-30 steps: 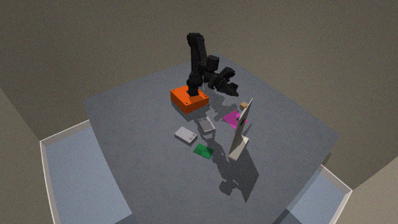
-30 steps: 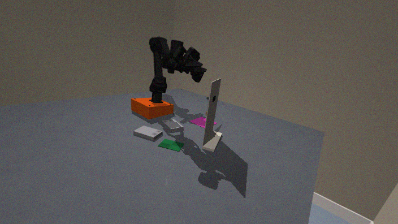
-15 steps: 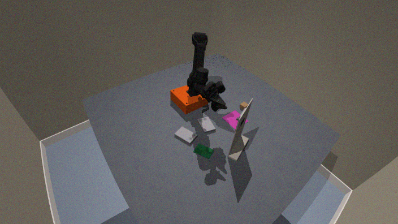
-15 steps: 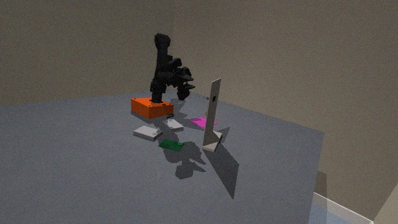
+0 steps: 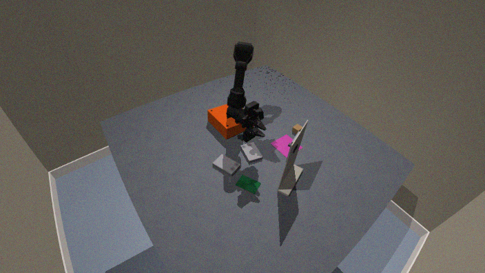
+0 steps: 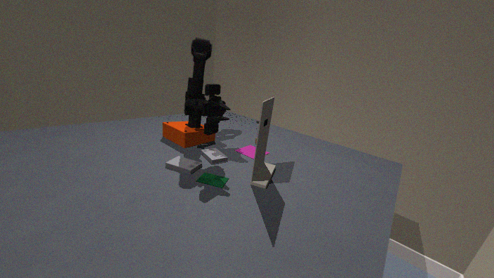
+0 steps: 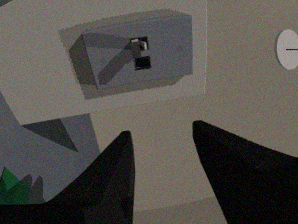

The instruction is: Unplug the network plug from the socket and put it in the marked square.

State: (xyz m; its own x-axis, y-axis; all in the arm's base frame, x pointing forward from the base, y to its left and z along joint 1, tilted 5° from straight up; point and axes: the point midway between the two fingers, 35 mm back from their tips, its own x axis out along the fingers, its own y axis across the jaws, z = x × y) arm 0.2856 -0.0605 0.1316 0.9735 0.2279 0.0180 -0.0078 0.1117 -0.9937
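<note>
My gripper tip is 10 cm short of the pale plug and 6 cm to the right of it. Round my gripper tip: pale upright panel: 13 cm ahead, 8 cm below, 7 cm to the left; then green plate: 20 cm below, 10 cm to the right, 7 cm ahead; then magenta square: 20 cm to the left, 20 cm below, 4 cm behind.
</note>
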